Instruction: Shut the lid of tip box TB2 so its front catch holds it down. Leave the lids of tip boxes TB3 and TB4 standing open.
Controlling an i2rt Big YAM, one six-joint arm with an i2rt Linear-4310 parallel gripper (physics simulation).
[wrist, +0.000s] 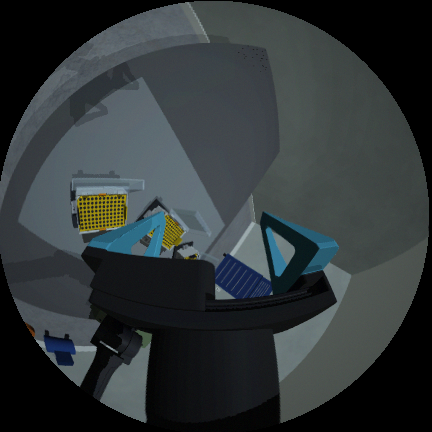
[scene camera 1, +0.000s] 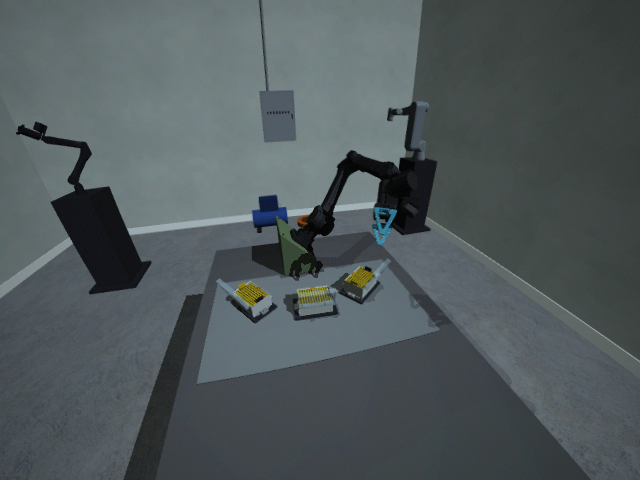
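Where they show: gripper, fingertip midpoint: (wrist: 212, 216) (scene camera 1: 380, 239); arm's base, origin of the base link: (scene camera 1: 300, 241).
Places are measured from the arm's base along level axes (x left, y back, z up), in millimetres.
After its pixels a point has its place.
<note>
Three tip boxes with yellow tip racks stand on the mat: a left box (scene camera 1: 252, 297) {x -231, y -255, z -58 mm} (wrist: 189, 254) {x -192, y -275, z -54 mm}, a middle box (scene camera 1: 314, 302) {x -27, y -377, z -20 mm} (wrist: 168, 231) and a right box (scene camera 1: 360, 282) {x 179, y -284, z -57 mm} (wrist: 102, 212) {x 193, y -257, z -58 mm}. Their clear lids stand open. The left box's lid (scene camera 1: 231, 291) {x -284, y -309, z 29 mm} leans out to the left, and the right box's lid (scene camera 1: 382, 267) {x 243, y -323, z 28 mm} (wrist: 107, 184) {x 244, y -319, z 29 mm} leans out to the right. The middle box's lid (wrist: 192, 221) {x -20, y -379, z -12 mm} is on its front side. The box labels are unreadable. My gripper (scene camera 1: 381, 235) {x 194, y -366, z 173 mm} (wrist: 212, 216) {x 194, y -366, z 173 mm} is open and empty, raised above and right of the right box. Part of the left box is hidden in the wrist view.
The pale mat (scene camera 1: 310, 346) {x -66, y -469, z -115 mm} (wrist: 135, 125) {x 262, y -452, z -115 mm} lies on the dark table (scene camera 1: 351, 413) {x -12, y -687, z -118 mm}. A green bracket (scene camera 1: 289, 253) {x -63, y -80, z -4 mm} stands by the arm's base behind the boxes. A blue machine (scene camera 1: 269, 214) (wrist: 60, 345) stands beyond the table. Other arms stand on dark pedestals (scene camera 1: 98, 237) (scene camera 1: 421, 191).
</note>
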